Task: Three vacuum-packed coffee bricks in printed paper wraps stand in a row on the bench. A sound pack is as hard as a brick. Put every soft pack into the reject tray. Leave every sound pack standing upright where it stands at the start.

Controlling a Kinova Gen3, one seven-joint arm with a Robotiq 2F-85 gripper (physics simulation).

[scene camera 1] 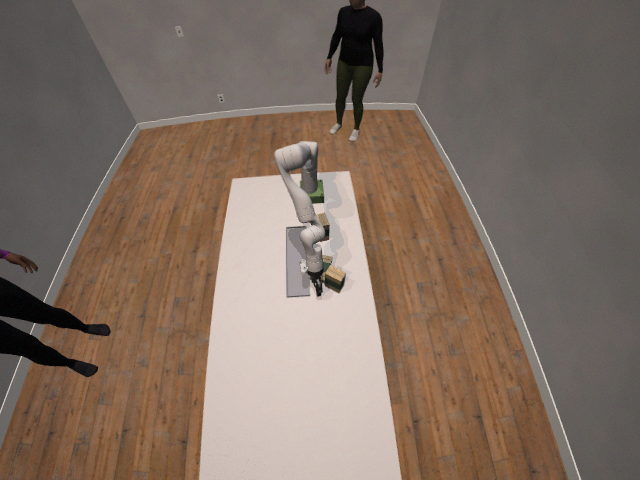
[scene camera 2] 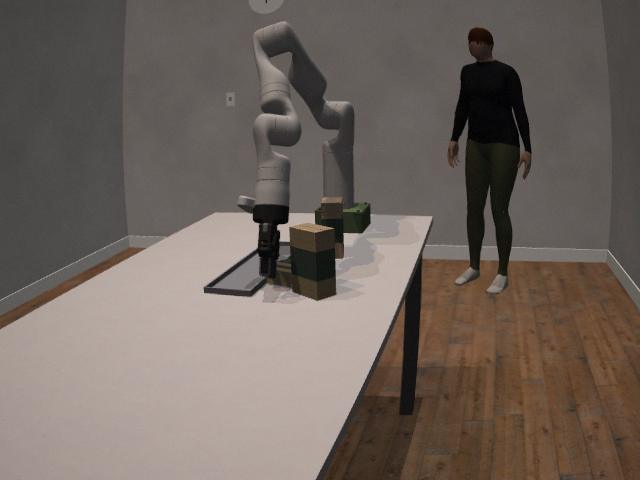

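Seen in the pictures: gripper, fingertip midpoint: (scene camera 1: pixel 316 289) (scene camera 2: pixel 267 277); arm's base, origin of the base link: (scene camera 1: pixel 309 188).
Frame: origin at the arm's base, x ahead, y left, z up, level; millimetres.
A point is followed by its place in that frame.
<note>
One coffee pack (scene camera 1: pixel 334 279) {x 644, y -39, z 65 mm} (scene camera 2: pixel 312 264) {x 656, y -25, z 9 mm}, tan with a dark green band, stands upright nearest scene camera 2. A second pack (scene camera 1: pixel 323 222) {x 328, y -4, z 75 mm} (scene camera 2: pixel 332 227) {x 349, y -1, z 14 mm} stands upright nearer the robot base. The third pack (scene camera 1: pixel 327 262) {x 499, y -29, z -33 mm} (scene camera 2: pixel 283 274) {x 580, y -95, z -34 mm} lies on its side between the near standing pack and the reject tray (scene camera 1: pixel 296 263) {x 448, y -181, z -62 mm} (scene camera 2: pixel 231 283) {x 557, y -218, z -62 mm}; it is partly hidden in both views. My gripper (scene camera 1: pixel 318 293) {x 629, y -121, z -25 mm} (scene camera 2: pixel 267 274) {x 629, y -121, z -25 mm} is open and empty, pointing down, low at the tray-side end of the lying pack. Whether its fingers straddle or touch that pack is hidden.
The white bench (scene camera 1: pixel 289 361) {x 920, y -321, z -65 mm} (scene camera 2: pixel 170 361) {x 987, y -240, z -65 mm} carries the tray, the packs and the green robot base (scene camera 1: pixel 318 196) {x 77, y 36, z -4 mm} (scene camera 2: pixel 357 217) {x 81, y 57, z -18 mm}. The near standing pack is close to the gripper's side. A person (scene camera 1: pixel 356 46) (scene camera 2: pixel 491 108) stands beyond the bench.
</note>
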